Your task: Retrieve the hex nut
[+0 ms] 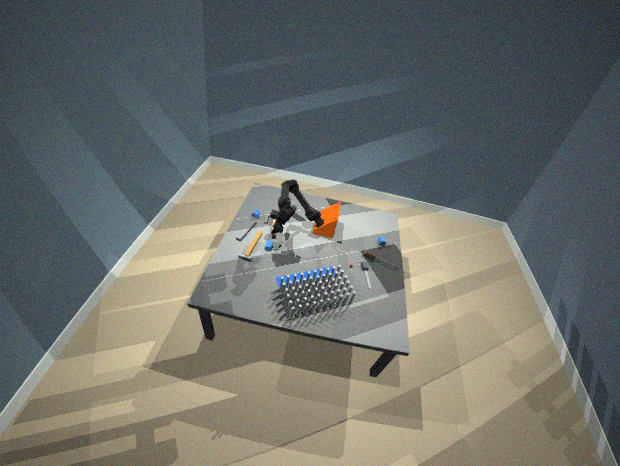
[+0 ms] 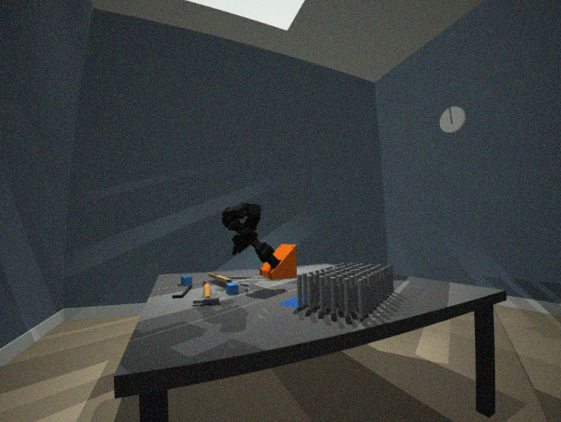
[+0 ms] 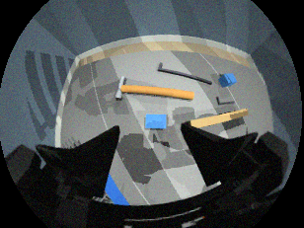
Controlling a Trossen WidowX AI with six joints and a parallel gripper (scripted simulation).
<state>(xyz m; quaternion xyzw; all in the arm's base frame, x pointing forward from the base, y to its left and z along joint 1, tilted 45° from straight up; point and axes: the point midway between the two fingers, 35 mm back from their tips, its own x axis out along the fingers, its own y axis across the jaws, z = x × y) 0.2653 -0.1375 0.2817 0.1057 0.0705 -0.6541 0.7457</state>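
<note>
My gripper tip is now 80 cm to the right of the hook tool, 16 cm above it and 6 cm past it. The rest, counted from my gripper tip: blue taped strip: 28 cm to the left, 19 cm ahead, 17 cm below; then red thing: 57 cm to the left, 16 cm below, 3 cm ahead.
</note>
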